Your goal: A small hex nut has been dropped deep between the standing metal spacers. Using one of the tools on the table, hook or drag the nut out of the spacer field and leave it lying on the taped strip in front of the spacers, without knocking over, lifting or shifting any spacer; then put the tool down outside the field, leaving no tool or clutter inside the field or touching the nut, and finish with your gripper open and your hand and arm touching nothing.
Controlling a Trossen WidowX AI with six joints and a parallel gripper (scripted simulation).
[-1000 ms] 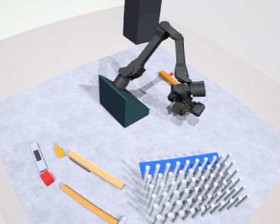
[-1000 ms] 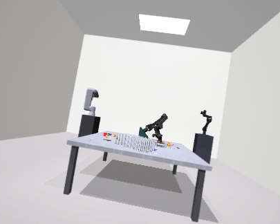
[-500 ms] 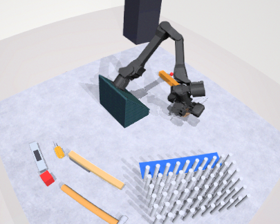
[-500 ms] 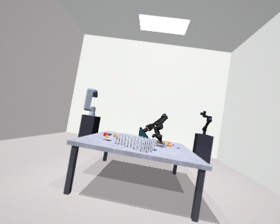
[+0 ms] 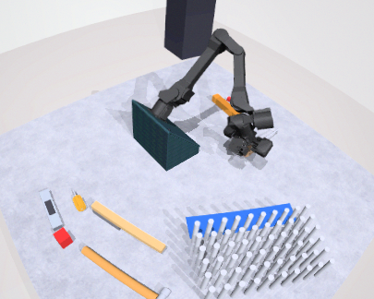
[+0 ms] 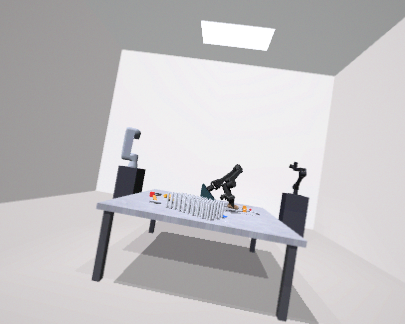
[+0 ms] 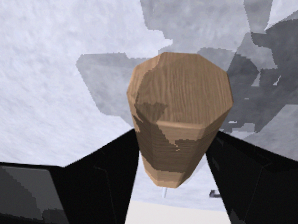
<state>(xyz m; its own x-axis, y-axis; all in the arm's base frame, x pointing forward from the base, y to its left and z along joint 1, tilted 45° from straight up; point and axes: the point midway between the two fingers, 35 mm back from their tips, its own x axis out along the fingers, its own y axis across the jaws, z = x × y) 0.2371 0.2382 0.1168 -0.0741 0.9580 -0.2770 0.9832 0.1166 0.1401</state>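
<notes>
Now: gripper tip 20 mm past the wooden-handled screwdriver, 100 mm to the right of it and 10 mm above it. Also, from my gripper tip: thin metal piece 160 mm behind, 230 mm to the left, 40 mm below; orange bar 250 mm behind, 110 mm to the left, 30 mm below; blue strip 210 mm ahead, 210 mm to the right, 40 mm below.
</notes>
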